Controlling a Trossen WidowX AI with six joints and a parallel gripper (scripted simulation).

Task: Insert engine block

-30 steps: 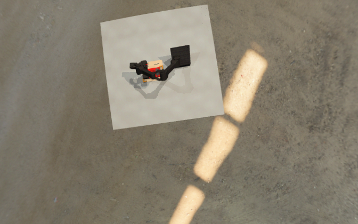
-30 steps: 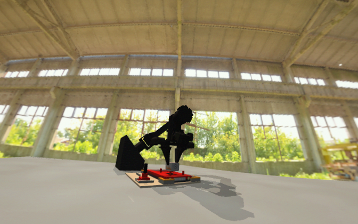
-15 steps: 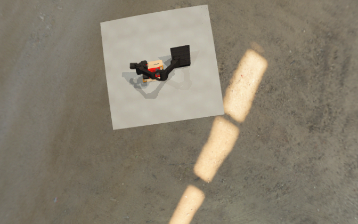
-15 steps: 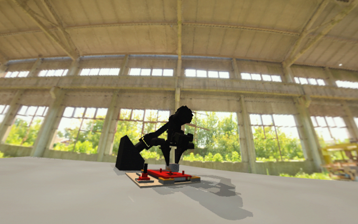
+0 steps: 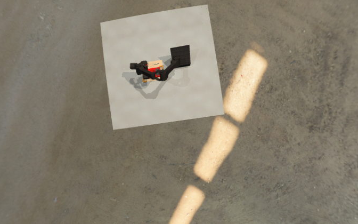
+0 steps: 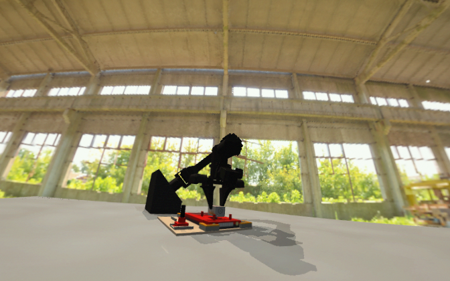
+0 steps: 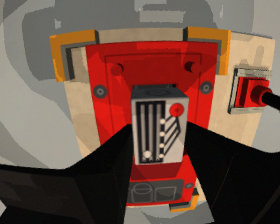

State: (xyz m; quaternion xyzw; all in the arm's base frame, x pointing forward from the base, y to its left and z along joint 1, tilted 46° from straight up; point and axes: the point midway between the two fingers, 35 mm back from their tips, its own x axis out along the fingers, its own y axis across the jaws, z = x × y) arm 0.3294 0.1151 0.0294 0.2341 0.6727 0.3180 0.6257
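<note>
Now: gripper tip 110 mm to the left of the black peg, 20 mm short of it and 20 mm above it. Also, from my gripper tip: engine block (10 mm below).
</note>
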